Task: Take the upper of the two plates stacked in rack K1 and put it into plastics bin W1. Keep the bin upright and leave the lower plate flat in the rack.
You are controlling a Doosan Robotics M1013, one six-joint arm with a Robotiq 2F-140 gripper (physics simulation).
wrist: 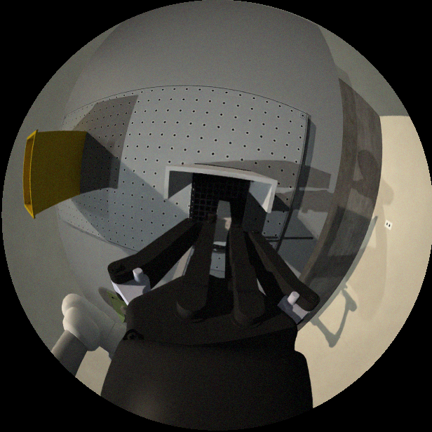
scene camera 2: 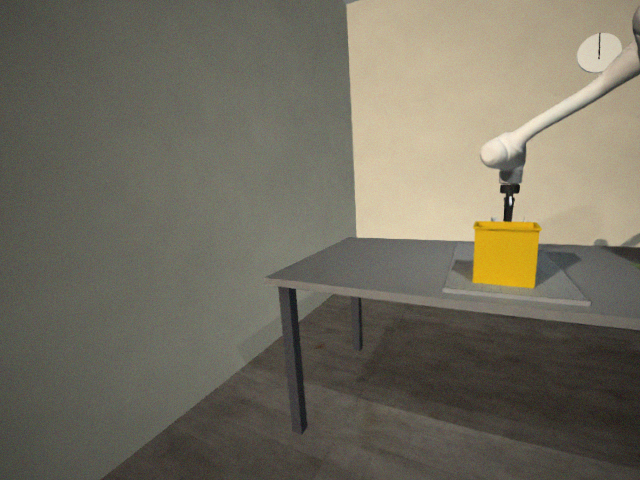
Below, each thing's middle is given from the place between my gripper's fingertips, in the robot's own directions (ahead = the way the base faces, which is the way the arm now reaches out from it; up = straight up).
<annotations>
Now: the black gridded plate (wrist: 206, 189) 10 mm behind my hand, 10 mm to the left of it and 20 mm below it. From my hand the other things lie so: yellow plastics bin W1 (scene camera 2: 505, 253): 40 mm ahead, 440 mm to the left, 30 mm above.
</annotations>
